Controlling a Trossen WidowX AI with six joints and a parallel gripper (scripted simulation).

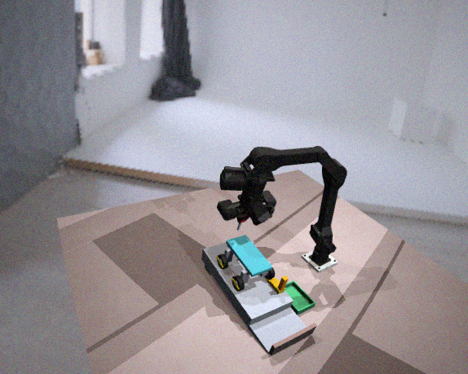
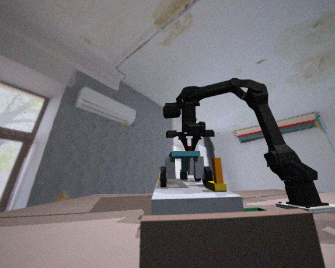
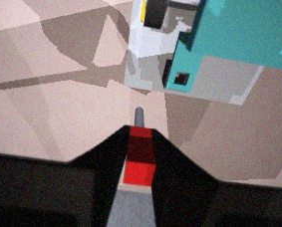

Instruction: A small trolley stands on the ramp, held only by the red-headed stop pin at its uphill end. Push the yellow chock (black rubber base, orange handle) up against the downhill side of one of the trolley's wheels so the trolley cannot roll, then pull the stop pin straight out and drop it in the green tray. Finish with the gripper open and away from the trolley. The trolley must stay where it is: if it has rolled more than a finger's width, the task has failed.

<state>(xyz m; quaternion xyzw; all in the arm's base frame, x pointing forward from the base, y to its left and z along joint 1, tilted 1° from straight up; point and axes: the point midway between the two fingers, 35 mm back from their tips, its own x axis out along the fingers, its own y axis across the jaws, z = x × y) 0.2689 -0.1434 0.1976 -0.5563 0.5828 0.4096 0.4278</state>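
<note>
My gripper tip is 10 mm short of the yellow chock, 220 mm to the right of it and 90 mm above it. Round my gripper tip: brown lip: 70 mm ahead, 390 mm to the left, 140 mm below; then trolley: 60 mm ahead, 120 mm to the left, 60 mm below; then red-headed stop pin: right at my gripper tip.
</note>
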